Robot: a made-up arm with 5 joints.
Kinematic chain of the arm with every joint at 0, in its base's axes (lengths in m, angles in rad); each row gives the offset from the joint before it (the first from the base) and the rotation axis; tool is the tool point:
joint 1: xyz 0 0 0.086 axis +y
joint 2: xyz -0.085 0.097 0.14 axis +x
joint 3: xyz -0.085 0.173 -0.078 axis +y
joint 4: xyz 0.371 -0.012 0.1 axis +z
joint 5: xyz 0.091 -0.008 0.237 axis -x
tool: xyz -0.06 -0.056 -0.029
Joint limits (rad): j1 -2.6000..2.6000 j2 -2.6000..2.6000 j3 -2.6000..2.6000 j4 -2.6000..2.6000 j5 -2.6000..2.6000
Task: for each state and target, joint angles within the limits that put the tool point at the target. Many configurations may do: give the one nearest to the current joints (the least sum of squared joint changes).
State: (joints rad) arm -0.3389 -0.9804 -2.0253 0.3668 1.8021
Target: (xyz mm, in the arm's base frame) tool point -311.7 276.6 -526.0
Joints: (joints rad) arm -1.1059 -1.4477 -1.9304 0.3831 1.9043
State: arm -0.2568 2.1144 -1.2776 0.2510 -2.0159
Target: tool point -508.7 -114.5 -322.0
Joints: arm -1.0482 2.1337 -2.0771 0.3550 -1.6400
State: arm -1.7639 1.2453 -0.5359 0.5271 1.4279
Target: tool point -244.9 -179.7 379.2
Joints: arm -1.4819 1.5491 0.0555 0.3908 1.2572
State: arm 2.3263 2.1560 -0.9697 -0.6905 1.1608
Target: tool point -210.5 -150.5 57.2
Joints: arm 2.6000 2.6000 -0.0627 -0.2030 1.0993
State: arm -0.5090 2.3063 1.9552 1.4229 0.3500
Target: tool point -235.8 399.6 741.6
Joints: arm -0.3406 2.3526 1.9040 1.4314 0.3755
